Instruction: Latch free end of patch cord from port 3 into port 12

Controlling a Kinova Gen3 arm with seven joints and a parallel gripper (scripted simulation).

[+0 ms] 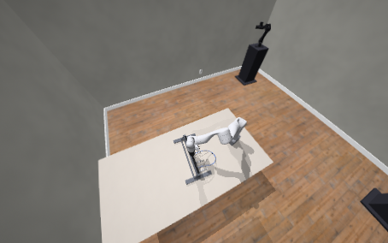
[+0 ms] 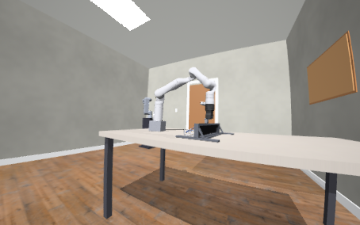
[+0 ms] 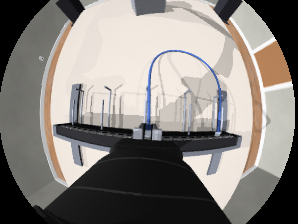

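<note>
The plug is 10 mm below my hand and 10 mm ahead of it.
</note>
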